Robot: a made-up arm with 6 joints. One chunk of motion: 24 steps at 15 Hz.
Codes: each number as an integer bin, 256 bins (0 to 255) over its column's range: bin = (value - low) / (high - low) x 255, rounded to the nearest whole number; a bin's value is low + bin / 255 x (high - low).
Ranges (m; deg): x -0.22..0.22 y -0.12..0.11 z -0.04..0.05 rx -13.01..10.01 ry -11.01..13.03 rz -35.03..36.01
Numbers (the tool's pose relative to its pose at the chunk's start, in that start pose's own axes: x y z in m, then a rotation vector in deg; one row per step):
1: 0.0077 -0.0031 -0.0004 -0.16 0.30 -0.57
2: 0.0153 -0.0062 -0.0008 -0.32 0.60 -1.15
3: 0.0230 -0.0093 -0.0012 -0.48 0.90 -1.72
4: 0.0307 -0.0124 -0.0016 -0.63 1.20 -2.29
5: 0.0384 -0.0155 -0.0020 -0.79 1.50 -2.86
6: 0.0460 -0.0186 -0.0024 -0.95 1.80 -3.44
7: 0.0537 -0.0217 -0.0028 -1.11 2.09 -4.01
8: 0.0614 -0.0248 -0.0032 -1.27 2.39 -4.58
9: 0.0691 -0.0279 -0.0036 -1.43 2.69 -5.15
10: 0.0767 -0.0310 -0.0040 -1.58 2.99 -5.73
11: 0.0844 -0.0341 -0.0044 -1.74 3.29 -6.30
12: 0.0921 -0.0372 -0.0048 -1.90 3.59 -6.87
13: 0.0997 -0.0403 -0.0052 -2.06 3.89 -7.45
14: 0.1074 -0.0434 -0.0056 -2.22 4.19 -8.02
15: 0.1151 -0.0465 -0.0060 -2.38 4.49 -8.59
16: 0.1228 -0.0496 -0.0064 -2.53 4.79 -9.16
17: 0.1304 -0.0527 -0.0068 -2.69 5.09 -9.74
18: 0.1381 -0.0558 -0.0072 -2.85 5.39 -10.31
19: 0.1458 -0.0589 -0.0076 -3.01 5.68 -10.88
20: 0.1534 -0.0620 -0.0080 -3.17 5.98 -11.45
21: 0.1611 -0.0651 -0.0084 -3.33 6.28 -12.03
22: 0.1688 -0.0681 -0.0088 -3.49 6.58 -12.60
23: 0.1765 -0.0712 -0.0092 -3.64 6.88 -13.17
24: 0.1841 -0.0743 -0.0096 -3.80 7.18 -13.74
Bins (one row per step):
1: 132 130 112 142 120 124
2: 136 126 111 141 123 122
3: 141 123 110 139 126 120
4: 145 119 109 137 130 118
5: 150 116 108 135 133 115
6: 154 112 107 134 136 113
7: 159 109 105 132 139 111
8: 163 106 104 130 142 109
9: 168 102 103 128 145 107
10: 172 99 102 127 149 105
11: 176 95 101 125 152 103
12: 181 92 100 123 155 101
13: 185 88 99 121 158 99
14: 190 85 97 120 161 97
15: 194 81 96 118 164 95
16: 199 78 95 116 168 93
17: 203 75 94 114 171 91
18: 208 71 93 113 174 89
19: 212 68 92 111 177 87
20: 216 64 91 109 180 85
21: 221 61 90 107 183 83
22: 225 58 88 105 187 81
23: 230 54 87 104 190 78
24: 234 51 86 102 193 76

